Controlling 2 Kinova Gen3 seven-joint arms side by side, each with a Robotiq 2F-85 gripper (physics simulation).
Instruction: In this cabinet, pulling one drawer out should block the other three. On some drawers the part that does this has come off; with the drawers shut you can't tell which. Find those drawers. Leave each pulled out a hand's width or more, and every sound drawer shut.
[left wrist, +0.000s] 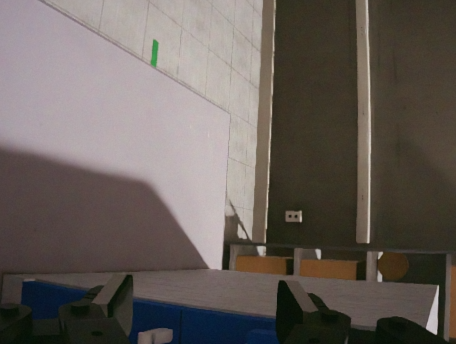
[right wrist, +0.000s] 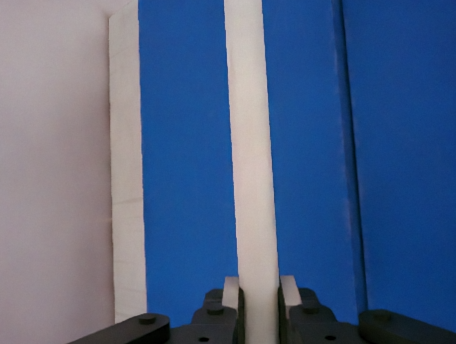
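Observation:
The cabinet's pale casing (left wrist: 280, 295) (right wrist: 126, 200) shows with blue drawer fronts (left wrist: 225, 320) (right wrist: 190, 150). In the right wrist view a long white handle (right wrist: 252, 150) runs up the nearest front, and a dark seam parts it from another blue front (right wrist: 405, 150). My right gripper (right wrist: 259, 300) is shut on this handle, one finger on each side. My left gripper (left wrist: 205, 302) is open, with its fingers wide apart over the cabinet in its view. A white handle (left wrist: 155, 336) shows between them at the bottom edge. How far any drawer stands out, I cannot tell.
A pale lilac table top (left wrist: 125, 115) (right wrist: 55, 150) lies beside the cabinet. Behind it in the left wrist view are a low shelf unit (left wrist: 372, 265) with orange-brown boxes (left wrist: 330, 269), a dark wall (left wrist: 315, 125) with a socket (left wrist: 293, 216), and a green strip (left wrist: 154, 53) on the tiled floor.

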